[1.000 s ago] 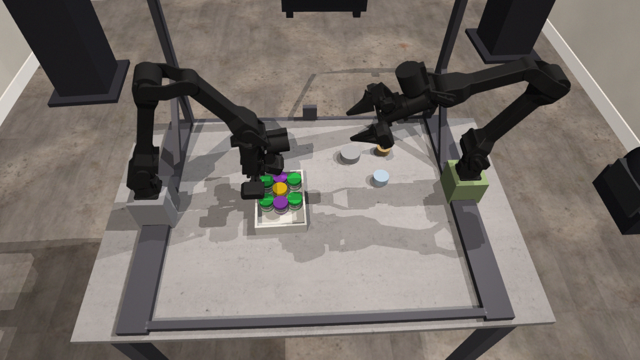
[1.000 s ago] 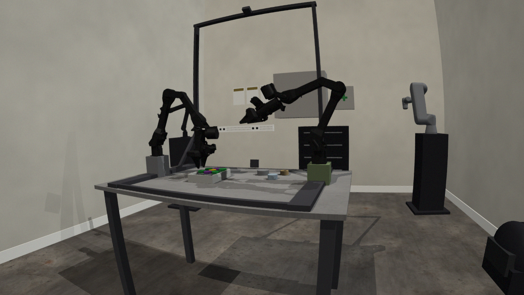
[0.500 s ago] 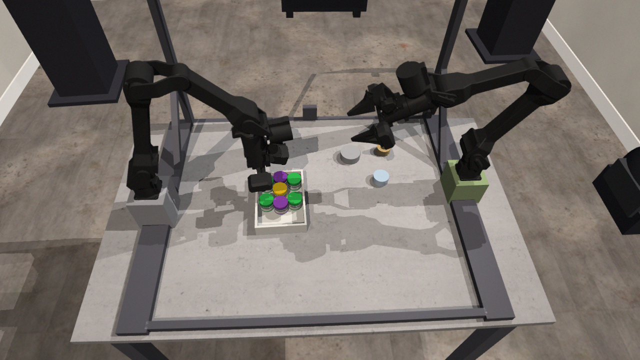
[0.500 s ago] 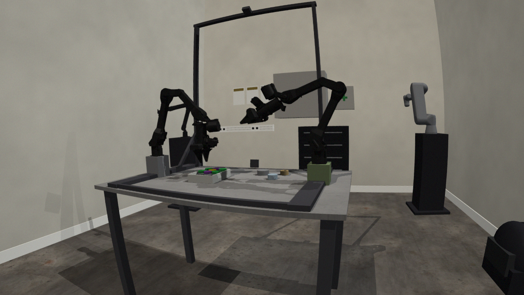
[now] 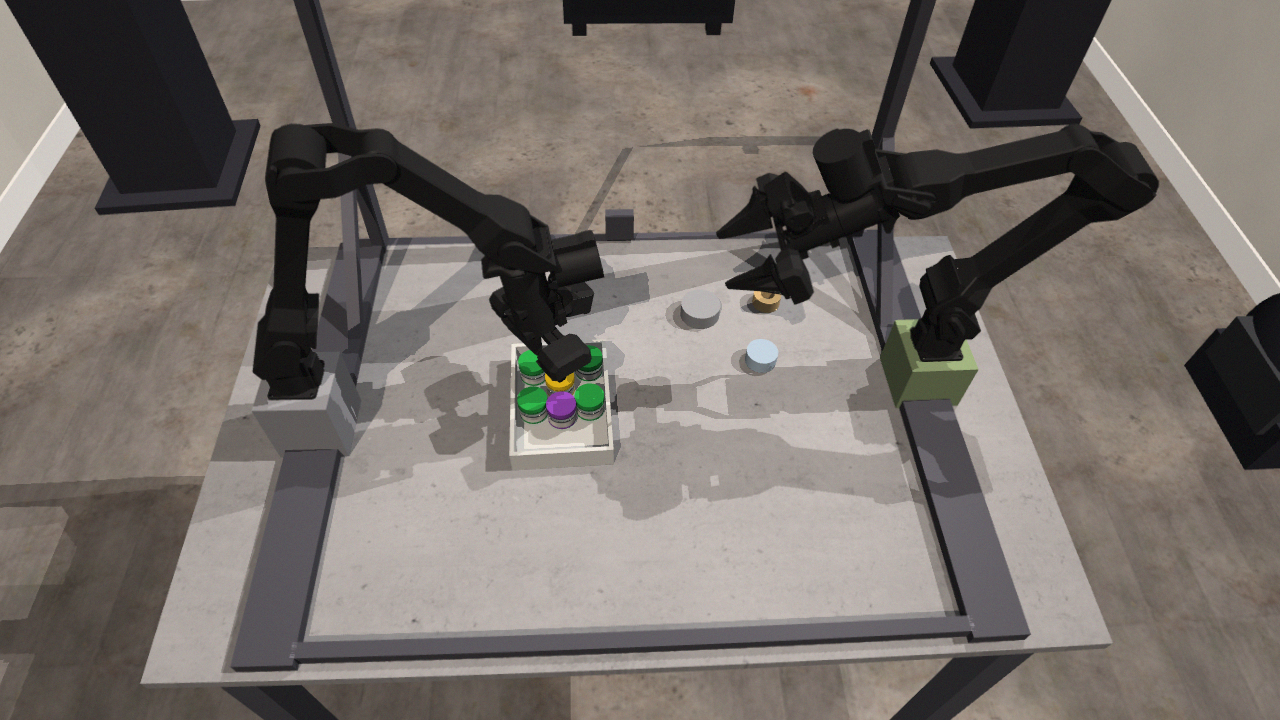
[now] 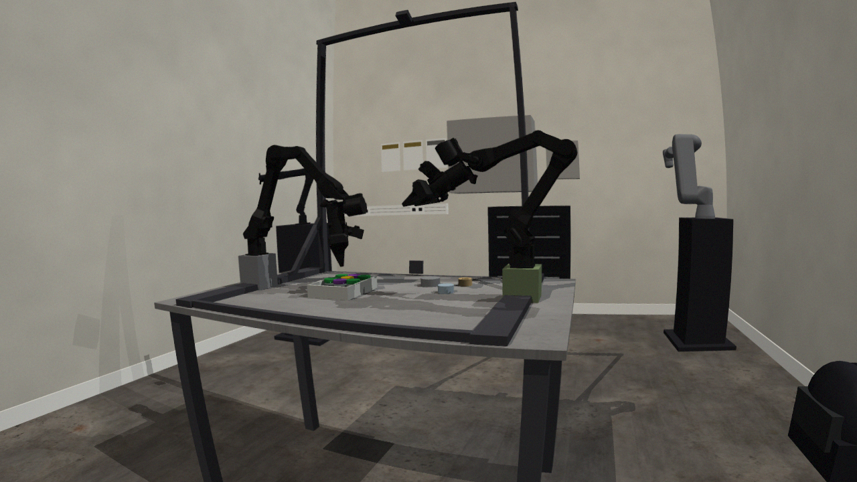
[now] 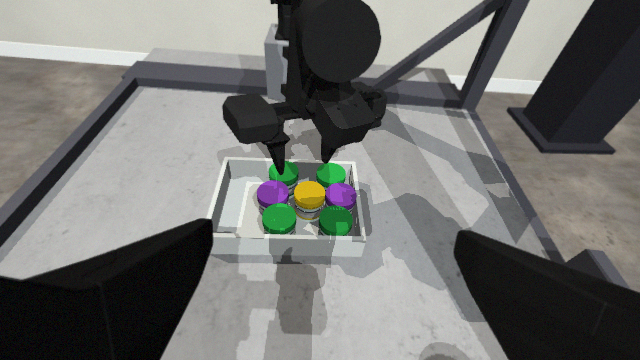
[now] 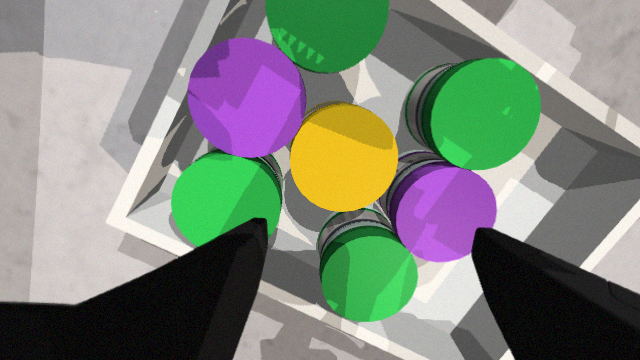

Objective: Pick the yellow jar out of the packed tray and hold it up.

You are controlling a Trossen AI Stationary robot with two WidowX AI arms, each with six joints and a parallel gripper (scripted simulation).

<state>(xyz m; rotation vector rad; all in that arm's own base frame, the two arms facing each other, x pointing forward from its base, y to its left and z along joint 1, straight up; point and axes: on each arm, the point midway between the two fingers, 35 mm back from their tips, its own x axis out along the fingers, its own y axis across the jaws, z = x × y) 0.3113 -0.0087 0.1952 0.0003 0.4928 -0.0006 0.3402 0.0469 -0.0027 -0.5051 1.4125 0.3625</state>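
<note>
My right hand is 9 cm above the yellow jar, 2 cm to the right of it and 1 cm past it. From my right hand the other things lie so: light blue disc 34 cm to the left, 10 cm below, 4 cm behind; tan ring 37 cm to the left, 17 cm behind, 10 cm below; grey disc 26 cm to the left, 15 cm behind, 10 cm below.
</note>
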